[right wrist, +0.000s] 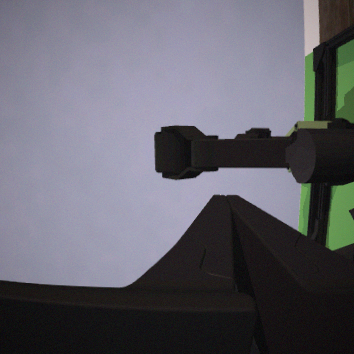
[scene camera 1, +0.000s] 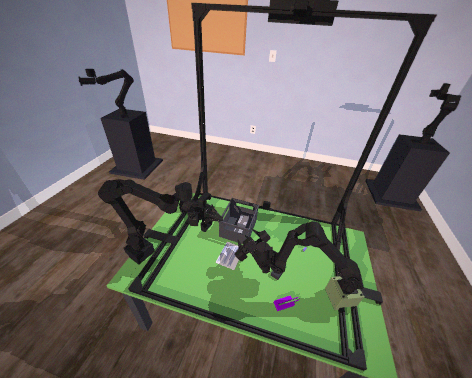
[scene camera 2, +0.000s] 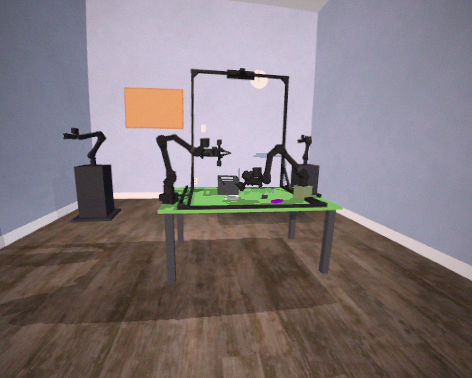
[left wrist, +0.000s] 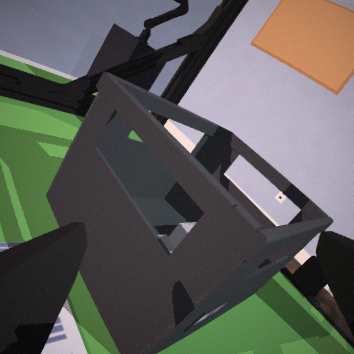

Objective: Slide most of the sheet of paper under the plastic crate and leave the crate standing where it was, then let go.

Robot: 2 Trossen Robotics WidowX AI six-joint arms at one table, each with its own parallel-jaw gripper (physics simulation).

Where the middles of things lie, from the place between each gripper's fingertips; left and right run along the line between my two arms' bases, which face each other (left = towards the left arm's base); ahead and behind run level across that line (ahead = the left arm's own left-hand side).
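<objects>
Dark plastic crate (scene camera 1: 226, 228): 270 mm below my right hand, 280 mm behind it, 30 mm to the left of it.
My left hand: 6 cm above the crate, 6 cm to the left of it and 14 cm past it.
</objects>
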